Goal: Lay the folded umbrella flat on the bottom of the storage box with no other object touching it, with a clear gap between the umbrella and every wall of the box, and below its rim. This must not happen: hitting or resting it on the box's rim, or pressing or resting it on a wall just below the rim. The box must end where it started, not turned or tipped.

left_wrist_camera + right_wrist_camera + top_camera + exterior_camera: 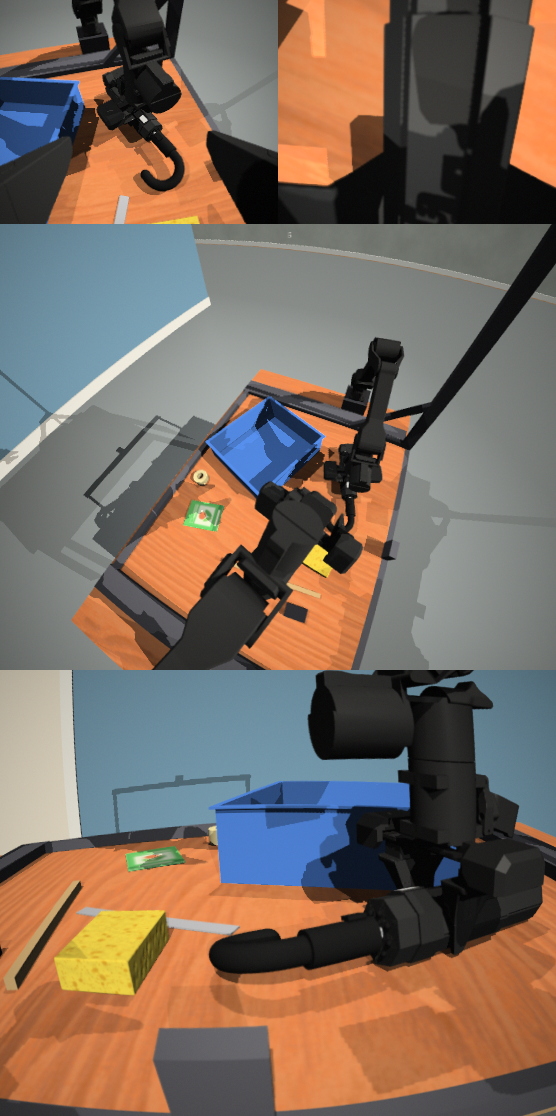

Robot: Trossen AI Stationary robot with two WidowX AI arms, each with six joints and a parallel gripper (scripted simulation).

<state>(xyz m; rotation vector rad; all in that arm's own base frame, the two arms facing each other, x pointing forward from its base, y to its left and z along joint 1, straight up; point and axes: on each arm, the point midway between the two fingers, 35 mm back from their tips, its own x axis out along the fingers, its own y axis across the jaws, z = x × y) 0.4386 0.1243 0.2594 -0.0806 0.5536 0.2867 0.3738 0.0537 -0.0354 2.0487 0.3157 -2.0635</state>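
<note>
The blue storage box is 310 mm ahead of my right hand, 40 mm to the left of it and 10 mm above it. Round my right hand: grey strip (90 mm ahead, 280 mm to the left, 40 mm below); then wooden stick (80 mm ahead, 400 mm to the left, 30 mm below); then folded black umbrella (10 mm ahead, 30 mm to the left, 20 mm below).
</note>
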